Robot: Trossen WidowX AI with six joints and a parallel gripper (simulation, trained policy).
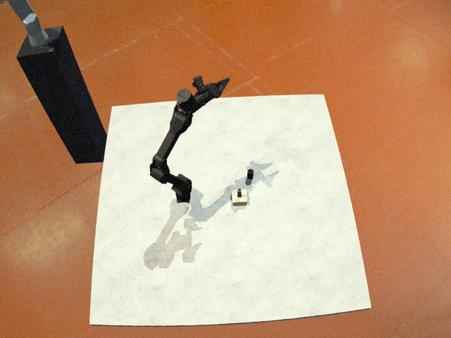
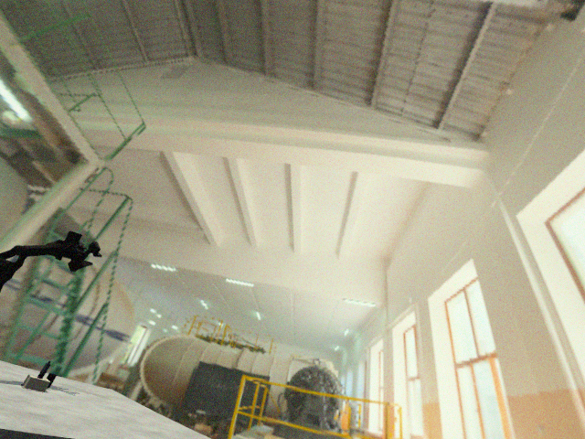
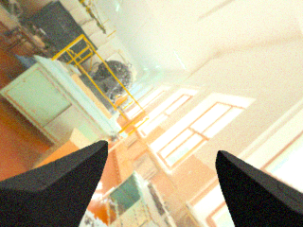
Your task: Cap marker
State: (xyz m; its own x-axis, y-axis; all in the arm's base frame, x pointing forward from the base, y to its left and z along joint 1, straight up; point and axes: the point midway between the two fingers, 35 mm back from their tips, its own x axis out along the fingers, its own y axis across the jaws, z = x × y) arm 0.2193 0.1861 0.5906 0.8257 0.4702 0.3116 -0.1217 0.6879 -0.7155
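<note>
The dark cap lies 100 mm ahead of my gripper tip, 110 mm to the right of it and 580 mm below it. Also, from my gripper tip: holder block: 30 mm ahead, 230 mm to the right, 580 mm below.
</note>
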